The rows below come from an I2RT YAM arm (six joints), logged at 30 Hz.
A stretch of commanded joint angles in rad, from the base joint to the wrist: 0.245 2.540 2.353 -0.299 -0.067 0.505; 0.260 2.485 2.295 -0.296 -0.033 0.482; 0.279 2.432 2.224 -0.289 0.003 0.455; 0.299 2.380 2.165 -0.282 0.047 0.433; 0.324 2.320 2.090 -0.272 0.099 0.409; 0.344 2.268 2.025 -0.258 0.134 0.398; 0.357 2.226 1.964 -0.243 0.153 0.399; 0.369 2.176 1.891 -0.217 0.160 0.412; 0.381 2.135 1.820 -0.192 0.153 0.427; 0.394 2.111 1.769 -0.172 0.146 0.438; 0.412 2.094 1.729 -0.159 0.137 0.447; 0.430 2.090 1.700 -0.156 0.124 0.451; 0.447 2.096 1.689 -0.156 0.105 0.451; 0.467 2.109 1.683 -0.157 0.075 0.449; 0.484 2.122 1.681 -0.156 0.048 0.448
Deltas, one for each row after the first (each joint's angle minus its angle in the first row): 0.015 -0.055 -0.058 0.003 0.034 -0.023; 0.034 -0.108 -0.129 0.010 0.070 -0.050; 0.054 -0.160 -0.188 0.017 0.114 -0.072; 0.079 -0.220 -0.263 0.027 0.166 -0.096; 0.099 -0.272 -0.328 0.041 0.201 -0.107; 0.112 -0.314 -0.389 0.056 0.220 -0.106; 0.124 -0.364 -0.462 0.082 0.227 -0.093; 0.136 -0.405 -0.533 0.107 0.220 -0.078; 0.149 -0.429 -0.584 0.127 0.213 -0.067; 0.167 -0.446 -0.624 0.140 0.204 -0.058; 0.185 -0.450 -0.653 0.143 0.191 -0.054; 0.202 -0.444 -0.664 0.143 0.172 -0.054; 0.222 -0.431 -0.670 0.142 0.142 -0.056; 0.239 -0.418 -0.672 0.143 0.115 -0.057
